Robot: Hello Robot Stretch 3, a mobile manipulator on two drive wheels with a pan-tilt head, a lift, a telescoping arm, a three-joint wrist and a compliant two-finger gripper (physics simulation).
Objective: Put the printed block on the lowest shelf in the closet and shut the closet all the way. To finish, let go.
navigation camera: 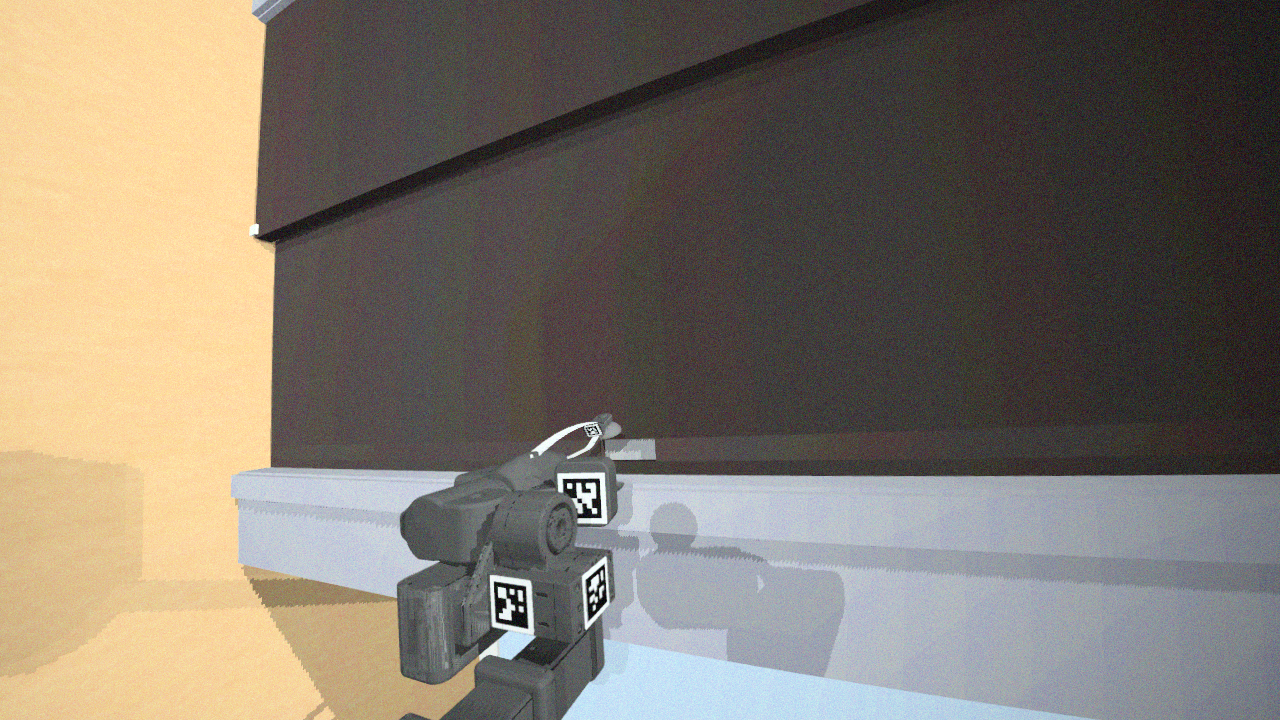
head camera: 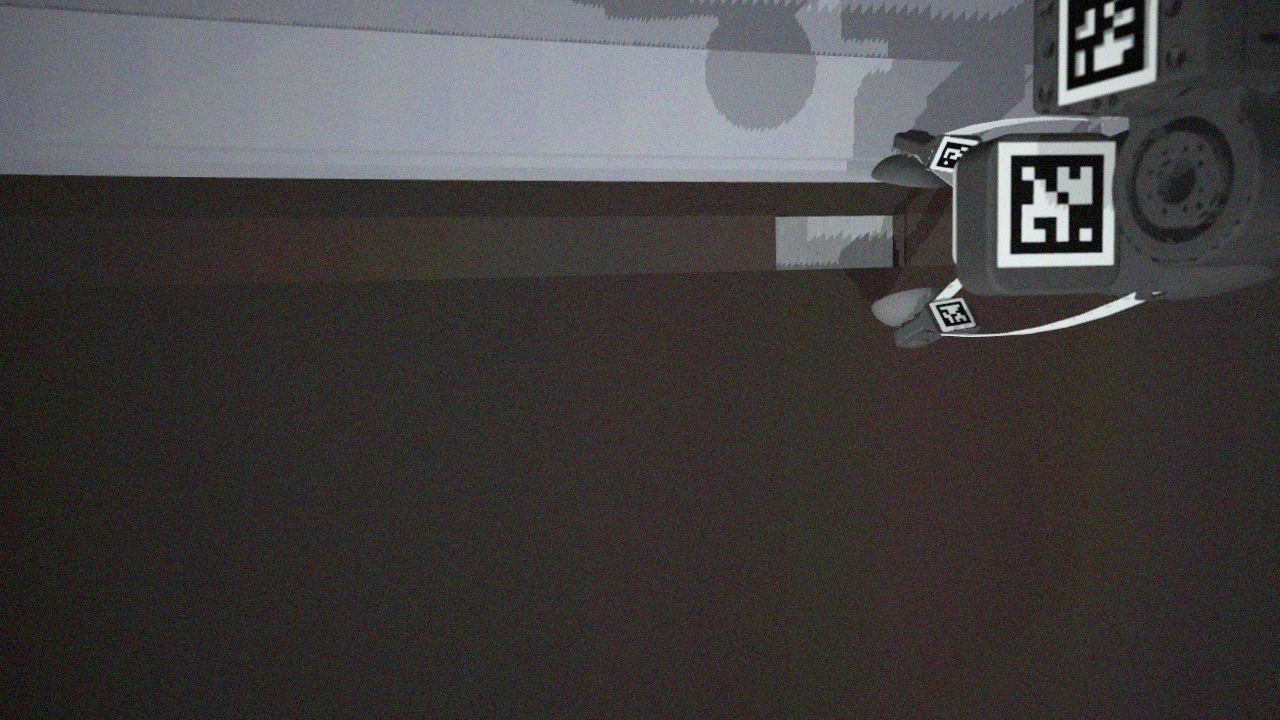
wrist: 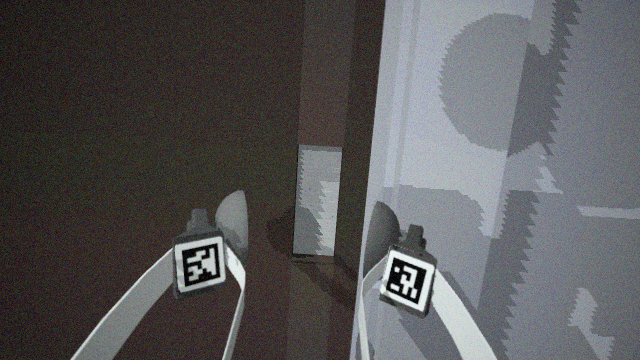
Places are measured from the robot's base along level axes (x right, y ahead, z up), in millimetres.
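Where they show: gripper, between the fingertips: (navigation camera: 613,454) (head camera: 889,243).
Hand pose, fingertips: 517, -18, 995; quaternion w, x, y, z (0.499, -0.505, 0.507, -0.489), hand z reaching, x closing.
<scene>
After its pixels a point has its place, as x, y, z.
Broad dark panels (head camera: 537,492) @(587, 116, 1183) (navigation camera: 805,268) @(588, 210, 1259) (wrist: 125,100), which look like the closet's front, fill much of the views. A small pale grey rectangular piece (head camera: 805,241) @(599, -24, 1003) (navigation camera: 637,449) @(598, -24, 995) (wrist: 316,172) sits on a faint lighter strip along their lower edge. I cannot tell if it is a handle. My gripper (head camera: 902,239) @(517, -18, 996) (navigation camera: 615,456) @(517, -18, 996) (wrist: 307,223) @(517, -18, 996) is open, with one fingertip on each side of this piece and visible gaps to both in the wrist view. No object shows held between the fingers. I cannot make out the printed block or a shelf.
A pale ledge (head camera: 358,107) @(510, -82, 1274) (navigation camera: 984,510) @(510, -76, 1395) (wrist: 425,170) runs along the panels' lower edge, close to one finger. My arm's shadow falls on it. A yellow wall (navigation camera: 125,223) @(330, 479, 1) stands at the left in the navigation view, and pale blue floor (navigation camera: 698,685) @(1256, -835, 859) shows below.
</scene>
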